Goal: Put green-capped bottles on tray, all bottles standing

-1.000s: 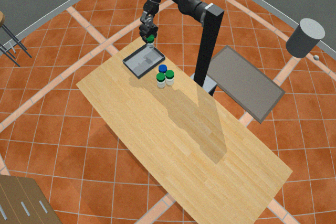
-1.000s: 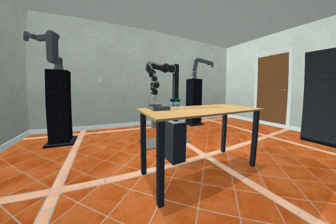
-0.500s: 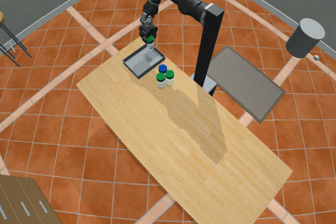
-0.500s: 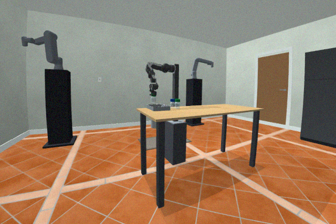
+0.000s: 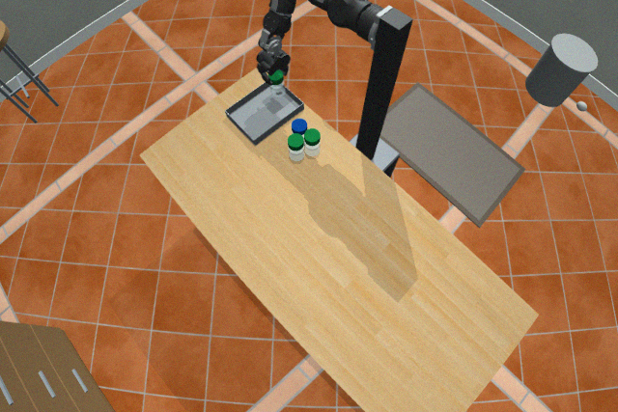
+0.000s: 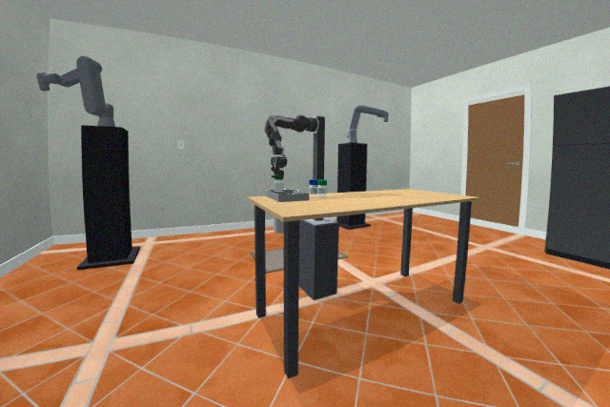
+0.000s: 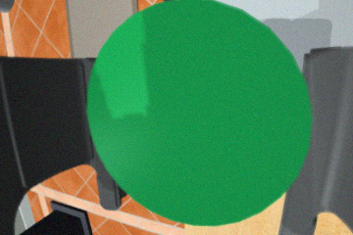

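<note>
The tray is 11 cm below my hand, 9 cm ahead of it and 3 cm to the left of it. Round my hand: blue-capped bottle 21 cm to the left, 8 cm below, 8 cm ahead.
</note>
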